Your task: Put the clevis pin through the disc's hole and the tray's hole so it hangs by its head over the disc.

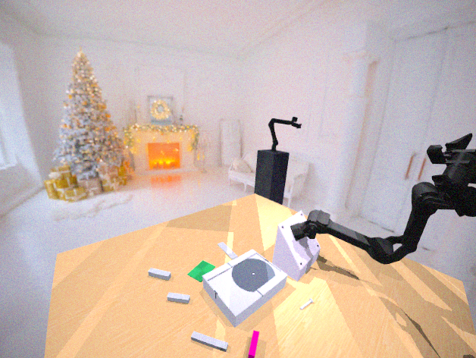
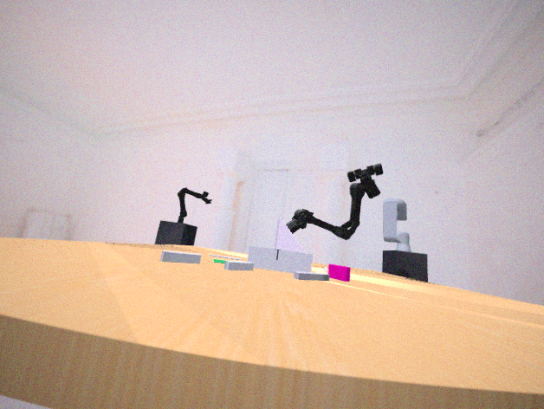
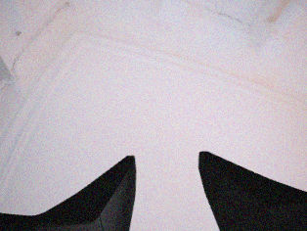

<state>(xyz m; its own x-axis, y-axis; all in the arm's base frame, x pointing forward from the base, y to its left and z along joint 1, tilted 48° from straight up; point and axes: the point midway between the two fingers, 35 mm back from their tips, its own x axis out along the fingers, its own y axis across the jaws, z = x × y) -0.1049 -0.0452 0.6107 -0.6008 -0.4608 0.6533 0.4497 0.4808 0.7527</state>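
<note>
My gripper tip is 600 mm above the steel clevis pin, 330 mm short of it and 250 mm to the left of it. From my gripper tip the other things lie so: magenta block (590 mm below, 560 mm ahead, 250 mm to the right); steel tray (570 mm below, 450 mm ahead, 430 mm to the right); grey aluminium disc (550 mm below, 430 mm to the right, 410 mm ahead).
</note>
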